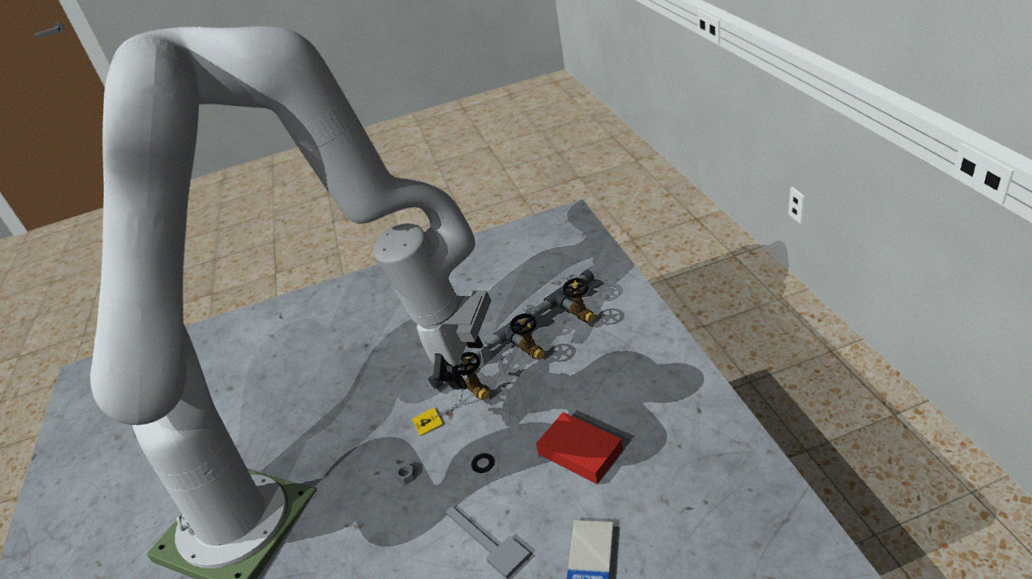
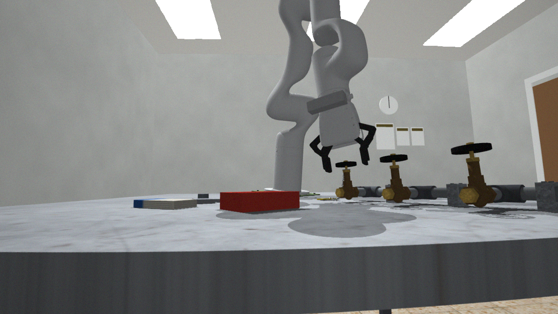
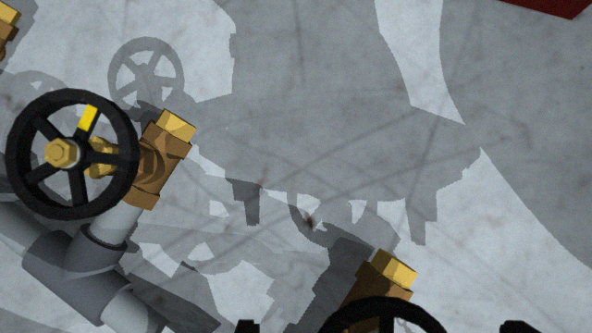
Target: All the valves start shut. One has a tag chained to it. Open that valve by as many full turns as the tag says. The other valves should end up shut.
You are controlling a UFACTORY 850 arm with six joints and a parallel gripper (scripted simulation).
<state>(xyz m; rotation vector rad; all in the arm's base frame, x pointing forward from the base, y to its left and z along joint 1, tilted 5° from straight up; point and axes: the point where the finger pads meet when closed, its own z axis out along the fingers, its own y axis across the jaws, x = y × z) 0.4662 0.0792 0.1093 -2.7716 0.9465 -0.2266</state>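
The yellow tag is 9 cm below my hand, 9 cm behind it and 2 cm to the right of it. Round my hand: black washer 16 cm to the right, 9 cm below, 3 cm behind; red block 21 cm to the right, 13 cm ahead, 7 cm below; grey nut 17 cm behind, 12 cm to the right, 8 cm below.
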